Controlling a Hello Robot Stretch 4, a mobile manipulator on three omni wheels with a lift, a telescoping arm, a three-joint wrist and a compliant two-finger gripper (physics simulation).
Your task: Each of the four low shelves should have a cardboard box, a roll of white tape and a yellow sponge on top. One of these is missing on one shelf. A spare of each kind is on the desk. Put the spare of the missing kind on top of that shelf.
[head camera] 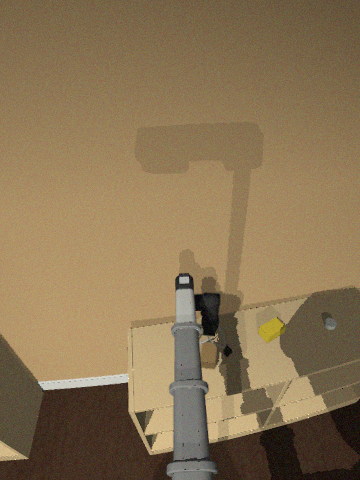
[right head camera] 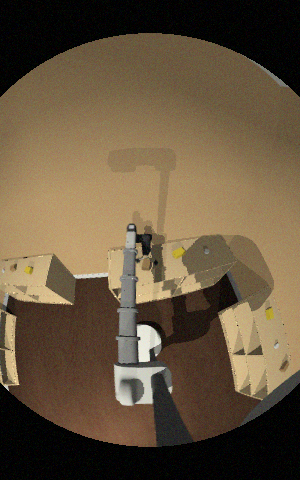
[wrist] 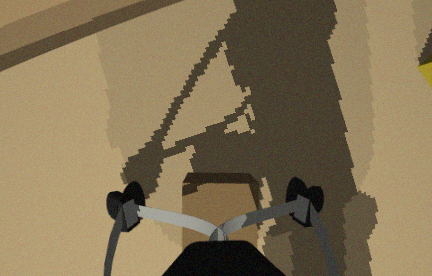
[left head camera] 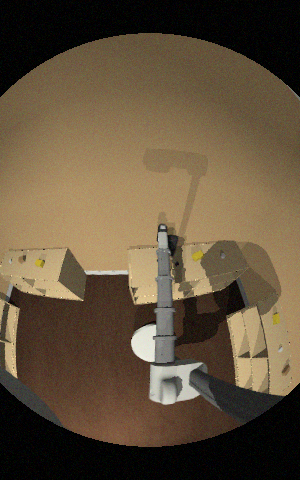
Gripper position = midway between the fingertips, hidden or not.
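Visible in the wrist view: a cardboard box (wrist: 215, 197); my gripper (wrist: 215, 195).
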